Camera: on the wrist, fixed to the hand. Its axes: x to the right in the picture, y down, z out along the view.
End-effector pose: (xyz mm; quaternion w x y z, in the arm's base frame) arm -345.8 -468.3 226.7 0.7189 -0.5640 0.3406 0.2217
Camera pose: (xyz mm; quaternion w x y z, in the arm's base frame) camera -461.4 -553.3 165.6 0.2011 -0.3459 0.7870 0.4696
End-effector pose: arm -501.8 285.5 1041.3 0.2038 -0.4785 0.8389 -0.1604
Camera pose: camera -620.8 366.0 1102.1 0.0727 -0.2037 -0.9757 0.0347
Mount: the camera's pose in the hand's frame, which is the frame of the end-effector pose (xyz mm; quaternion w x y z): -26.7 99.0 -117.5 0.7118 -0.1207 0.3091 0.6190
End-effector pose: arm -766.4 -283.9 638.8 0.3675 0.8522 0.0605 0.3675
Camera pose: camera -881.0 -297.0 743.7 0.1183 0.4861 -0.4152 0.7598
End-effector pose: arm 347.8 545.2 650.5 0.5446 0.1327 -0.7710 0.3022
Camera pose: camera 394.1 691.0 620.4 0.4549 -0.5420 -0.4991 0.5002
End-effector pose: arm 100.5 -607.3 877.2 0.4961 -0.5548 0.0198 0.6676
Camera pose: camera 114.6 -742.4 800.5 0.1332 0.6489 -0.4303 -0.6132
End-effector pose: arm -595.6 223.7 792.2 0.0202 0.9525 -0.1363 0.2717
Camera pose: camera -704.3 148.3 874.8 0.0033 0.5072 -0.7132 0.4839
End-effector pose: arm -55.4 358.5 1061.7 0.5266 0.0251 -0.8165 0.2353
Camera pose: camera 27.5 489.1 1042.3 0.4846 -0.6239 -0.4624 0.4027
